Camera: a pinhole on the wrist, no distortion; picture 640 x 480 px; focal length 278.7 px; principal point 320.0 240.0 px. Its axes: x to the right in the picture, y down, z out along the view. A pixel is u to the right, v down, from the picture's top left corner.
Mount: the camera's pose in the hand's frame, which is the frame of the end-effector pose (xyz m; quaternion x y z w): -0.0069 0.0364 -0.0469 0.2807 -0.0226 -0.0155 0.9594
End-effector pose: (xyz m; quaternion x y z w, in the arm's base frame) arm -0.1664 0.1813 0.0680 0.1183 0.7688 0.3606 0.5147
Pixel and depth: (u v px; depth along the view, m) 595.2 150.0 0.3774
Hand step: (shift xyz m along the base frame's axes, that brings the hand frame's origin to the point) 0.0931 0.0813 -0.4810
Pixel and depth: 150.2 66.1 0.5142
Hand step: 0.4267 -0.4612 -0.1300
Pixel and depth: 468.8 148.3 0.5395
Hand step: 0.2500 -0.0187 -0.5247
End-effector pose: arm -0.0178 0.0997 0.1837 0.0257 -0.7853 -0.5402 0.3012
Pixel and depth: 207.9 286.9 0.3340
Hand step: -0.0272 0.2366 -0.2091
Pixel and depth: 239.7 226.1 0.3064
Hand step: -0.0483 0.1499 -0.2153
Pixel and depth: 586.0 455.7 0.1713
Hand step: -0.1957 0.1108 0.0680
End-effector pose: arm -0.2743 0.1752 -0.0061 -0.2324 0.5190 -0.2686 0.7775
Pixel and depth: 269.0 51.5 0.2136
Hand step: -0.0040 -0.1048 0.1866
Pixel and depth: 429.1 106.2 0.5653
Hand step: 0.2381 -0.4727 0.3033
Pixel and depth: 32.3 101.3 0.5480
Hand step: -0.0430 0.0721 0.7971
